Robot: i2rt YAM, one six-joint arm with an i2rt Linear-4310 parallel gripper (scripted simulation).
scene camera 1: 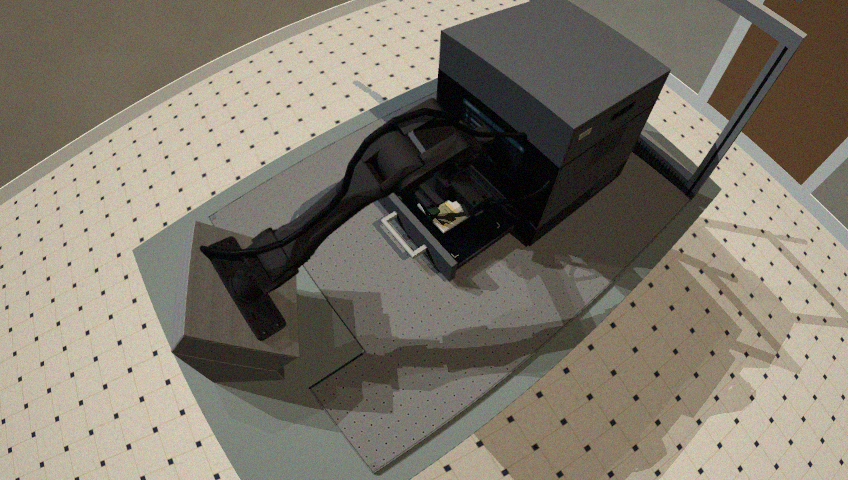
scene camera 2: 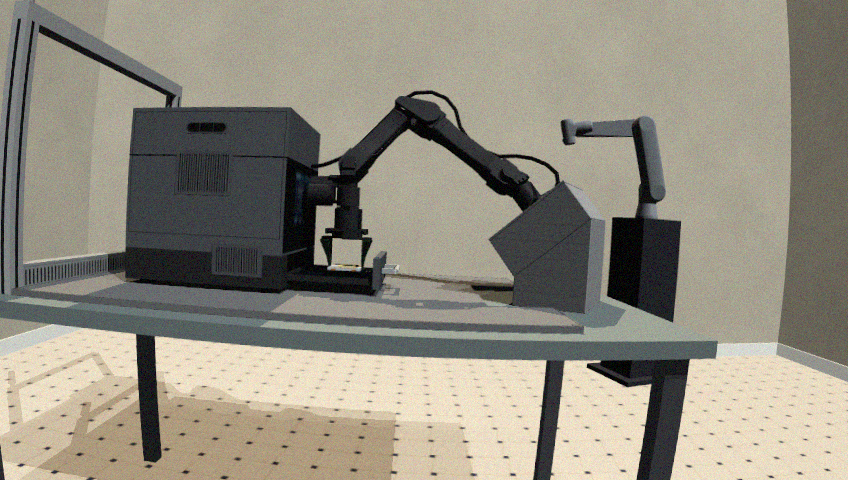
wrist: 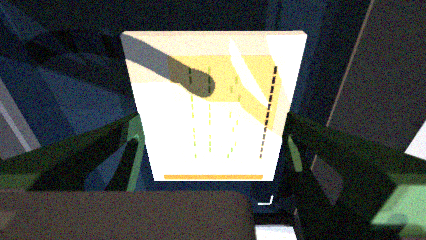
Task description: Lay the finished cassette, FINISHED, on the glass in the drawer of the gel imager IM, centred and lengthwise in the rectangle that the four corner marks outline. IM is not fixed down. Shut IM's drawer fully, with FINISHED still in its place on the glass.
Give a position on a gel imager IM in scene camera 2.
At 216, 195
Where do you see a cassette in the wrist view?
213, 104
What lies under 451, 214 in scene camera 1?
A cassette.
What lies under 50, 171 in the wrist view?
The gripper.
